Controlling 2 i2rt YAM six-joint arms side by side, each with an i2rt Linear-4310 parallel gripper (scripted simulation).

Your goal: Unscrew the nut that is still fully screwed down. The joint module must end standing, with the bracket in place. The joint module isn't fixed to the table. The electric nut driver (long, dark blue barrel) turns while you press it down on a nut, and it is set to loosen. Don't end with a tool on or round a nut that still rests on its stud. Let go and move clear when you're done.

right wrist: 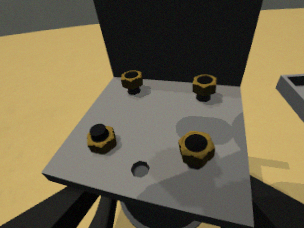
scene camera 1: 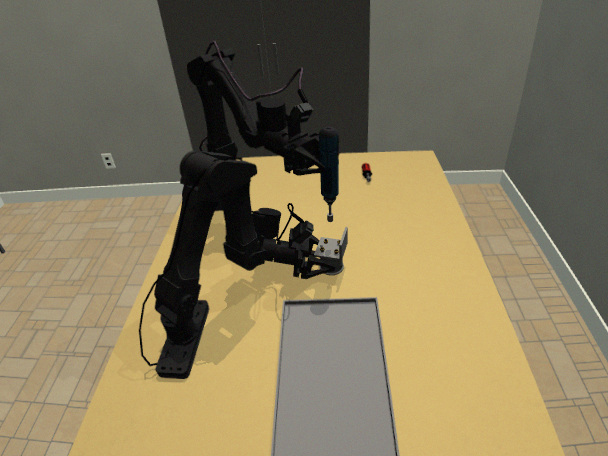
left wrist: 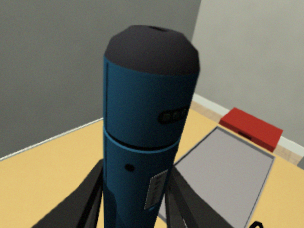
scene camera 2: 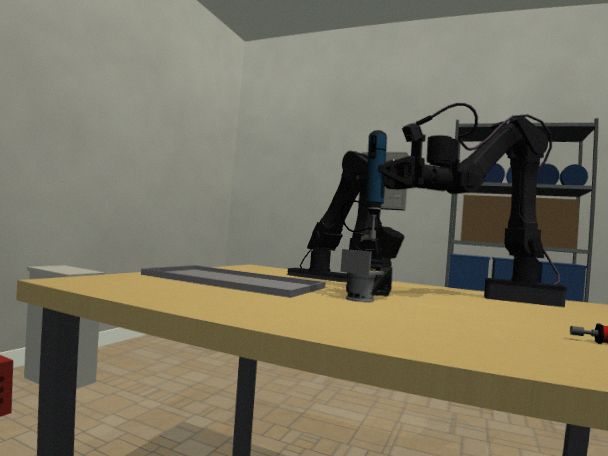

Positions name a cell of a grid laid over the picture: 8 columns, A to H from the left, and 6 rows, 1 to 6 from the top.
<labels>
my left gripper: scene camera 1 E3; left wrist D5; scene camera 2 E3; not seen in the right wrist view (out of frame)
electric nut driver: scene camera 1 E2; left wrist D2; scene camera 2 E3; not seen in the right wrist view (out of frame)
</labels>
